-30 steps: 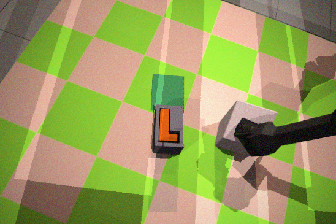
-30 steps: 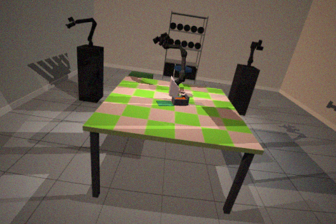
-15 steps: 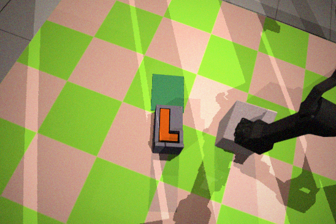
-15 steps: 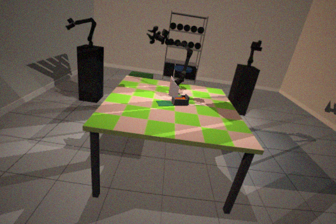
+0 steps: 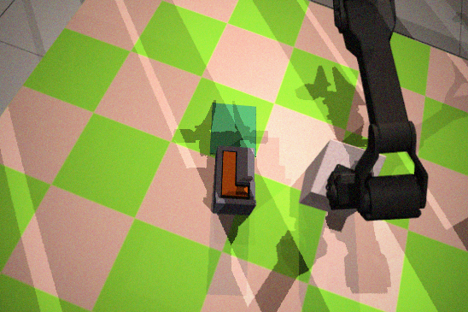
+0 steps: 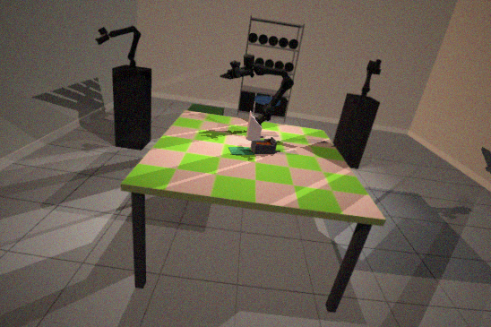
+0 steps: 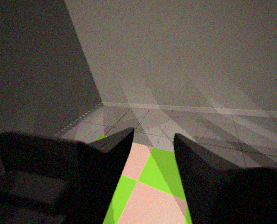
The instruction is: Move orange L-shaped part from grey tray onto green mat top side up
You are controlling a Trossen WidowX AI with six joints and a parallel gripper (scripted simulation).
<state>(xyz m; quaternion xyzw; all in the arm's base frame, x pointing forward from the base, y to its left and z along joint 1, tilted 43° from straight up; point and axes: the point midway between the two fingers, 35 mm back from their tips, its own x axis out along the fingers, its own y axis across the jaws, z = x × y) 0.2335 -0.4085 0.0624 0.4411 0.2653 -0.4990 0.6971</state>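
My gripper tip is 420 mm above the orange L-shaped part and 350 mm to the right of it. Also, from my gripper tip: green mat (480 mm below, 190 mm to the left, 50 mm ahead).
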